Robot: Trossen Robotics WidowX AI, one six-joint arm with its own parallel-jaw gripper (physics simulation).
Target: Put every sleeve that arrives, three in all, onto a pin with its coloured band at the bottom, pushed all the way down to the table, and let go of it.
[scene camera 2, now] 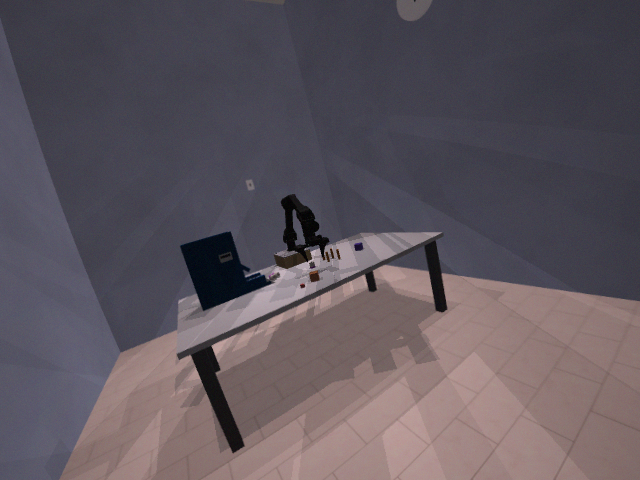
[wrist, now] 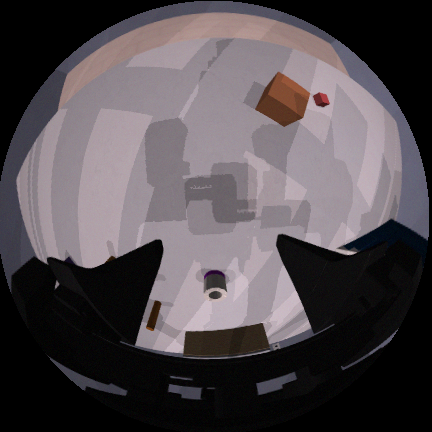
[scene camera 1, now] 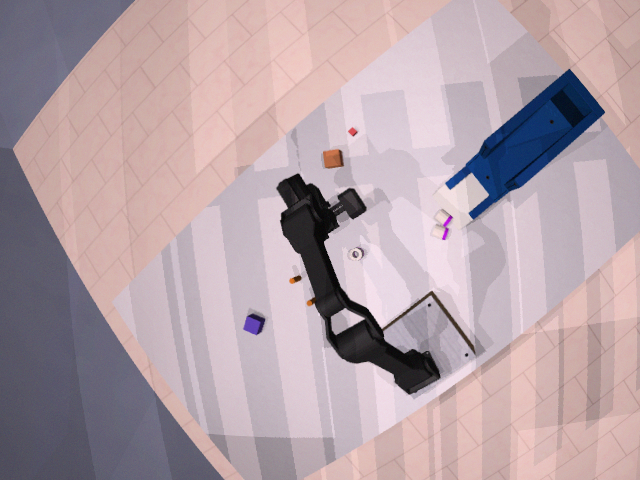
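One white sleeve (scene camera 1: 355,254) (scene camera 2: 311,264) (wrist: 215,286) stands upright on the table, its purple band at the bottom and its open end up. Two more sleeves (scene camera 1: 443,217) (scene camera 1: 439,231) lie on their sides close together at the chute's mouth, with purple bands towards the right in scene camera 1. Orange pins (scene camera 1: 295,279) (scene camera 2: 338,254) (wrist: 153,316) stand in a group on the table; the ones that show are bare, and the arm hides part of the group from above. My gripper (scene camera 2: 314,258) (wrist: 220,243) is open and empty, pointing down above the table near the upright sleeve.
A blue chute (scene camera 1: 516,149) (scene camera 2: 211,271) stands beyond the lying sleeves. A brown-walled box (scene camera 1: 453,321) (wrist: 225,341) is near the arm's base. An orange block (scene camera 1: 332,158) (wrist: 284,97), a small red cube (scene camera 1: 352,131) (wrist: 321,99) and a purple block (scene camera 1: 253,324) (scene camera 2: 358,246) are on the table.
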